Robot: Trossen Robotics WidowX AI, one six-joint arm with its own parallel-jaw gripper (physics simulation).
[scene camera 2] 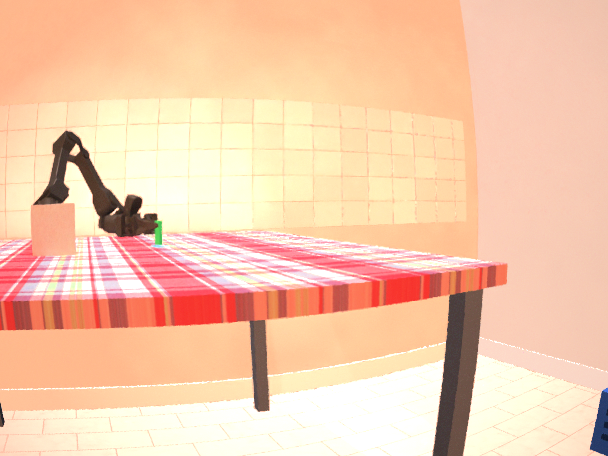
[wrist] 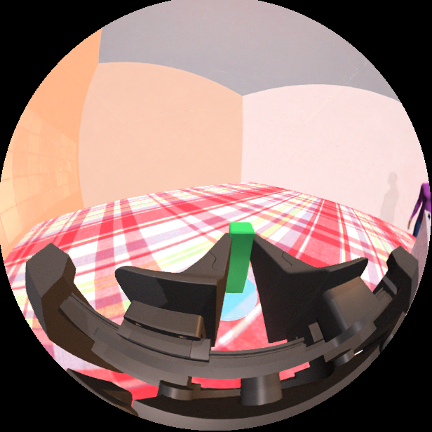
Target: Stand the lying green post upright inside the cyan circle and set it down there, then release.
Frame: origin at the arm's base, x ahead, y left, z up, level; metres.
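Seen in the pictures: gripper, fingertip midpoint: (scene camera 2: 159, 225); arm's base, link origin: (scene camera 2: 47, 221).
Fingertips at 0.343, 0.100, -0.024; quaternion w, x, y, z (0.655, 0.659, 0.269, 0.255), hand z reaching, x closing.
Observation:
Offsets run from my fingertips to a thing's top centre, as dx, dy, dz. "pt": to the spot under its first point. Level surfaces: height alone.
The green post {-0.003, +0.003, +0.013} (scene camera 2: 158, 234) (wrist: 240, 262) is upright between the fingertips, which hold it near its top. My gripper (scene camera 2: 156, 226) (wrist: 239, 238) is shut on it, low over the table and roughly level. The cyan circle {pt -0.004, +0.009, -0.059} (scene camera 2: 158, 246) (wrist: 235, 308) lies flat on the cloth under the post. In the scene view the post's foot is at the circle, touching it or very close above. In the wrist view the foot shows over the far part of the circle; part of the circle is hidden by the left finger and the post.
A red and white plaid cloth covers the table {dz -0.059} (scene camera 2: 300, 272) (wrist: 165, 235). A pinkish block (scene camera 2: 53, 230) stands under the arm's base at the left. The tiled wall (scene camera 2: 300, 165) is behind the table. A figure in purple (wrist: 423, 205) shows at the right edge of the wrist view.

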